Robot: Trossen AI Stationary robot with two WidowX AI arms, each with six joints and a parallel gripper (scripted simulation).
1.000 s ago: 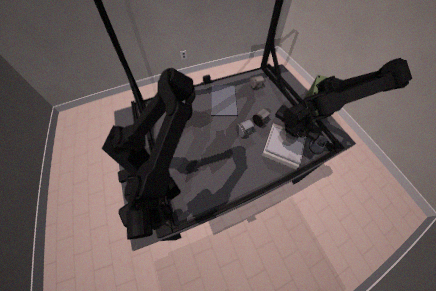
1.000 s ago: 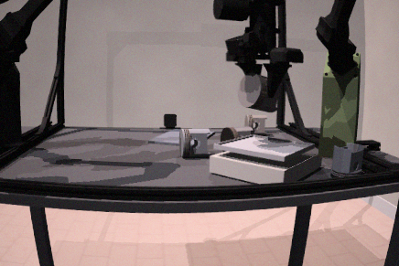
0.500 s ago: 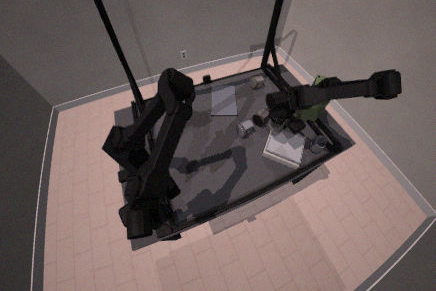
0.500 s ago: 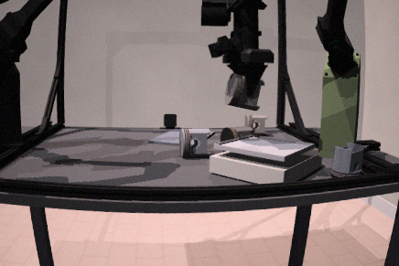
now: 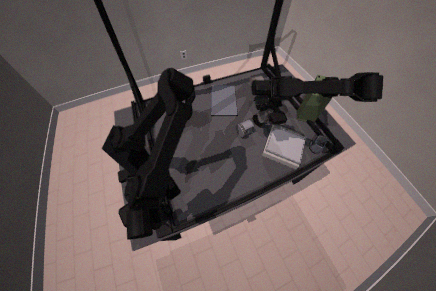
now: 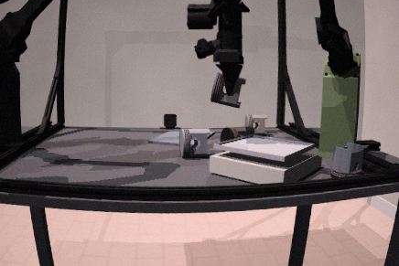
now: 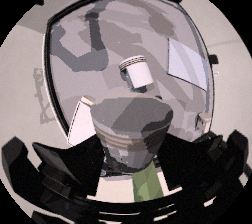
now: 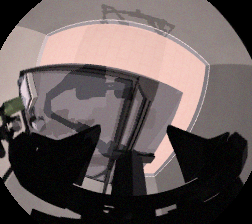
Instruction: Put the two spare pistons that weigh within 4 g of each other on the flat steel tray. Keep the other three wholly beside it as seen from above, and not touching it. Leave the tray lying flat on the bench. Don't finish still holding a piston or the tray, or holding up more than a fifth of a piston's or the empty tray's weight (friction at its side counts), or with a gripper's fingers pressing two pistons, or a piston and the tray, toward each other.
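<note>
The flat grey steel tray is 29 cm behind my left hand, 10 cm to the right of it and 20 cm below it. Also, from my left hand: piston 34 cm behind, 13 cm to the left, 16 cm below; then white scale pan 12 cm ahead, 7 cm to the left, 15 cm below.
</note>
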